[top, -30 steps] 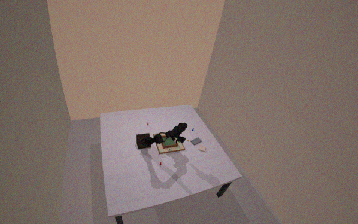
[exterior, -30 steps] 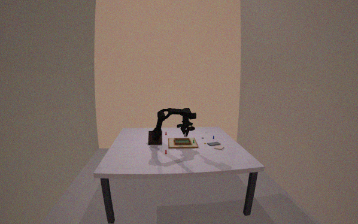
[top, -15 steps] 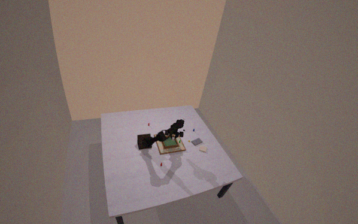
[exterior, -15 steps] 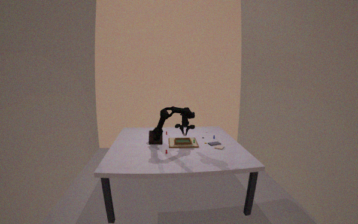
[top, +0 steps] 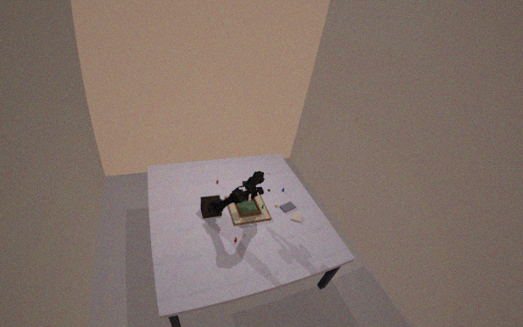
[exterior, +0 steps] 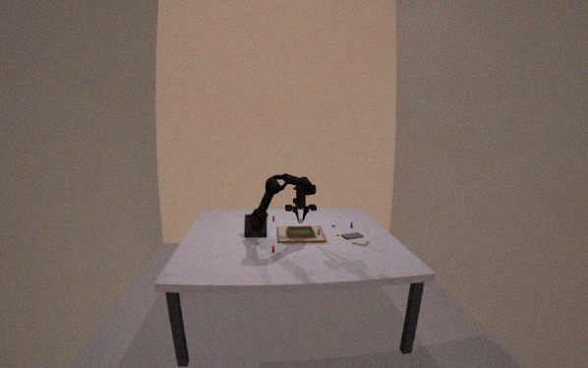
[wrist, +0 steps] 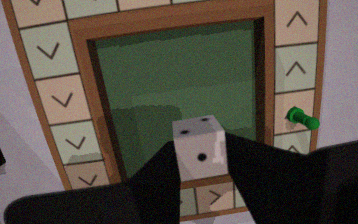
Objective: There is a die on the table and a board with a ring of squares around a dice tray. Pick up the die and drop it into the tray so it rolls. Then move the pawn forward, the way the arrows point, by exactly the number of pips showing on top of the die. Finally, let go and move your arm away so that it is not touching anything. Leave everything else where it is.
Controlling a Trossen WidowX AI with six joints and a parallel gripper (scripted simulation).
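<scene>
My gripper tip is 110 mm short of the green pawn, 30 mm to the left of it and 60 mm above it. From my gripper tip the other things lie so: white die right at my gripper tip; green dice tray 80 mm below; yellow piece 230 mm ahead, 40 mm to the right, 90 mm below.
</scene>
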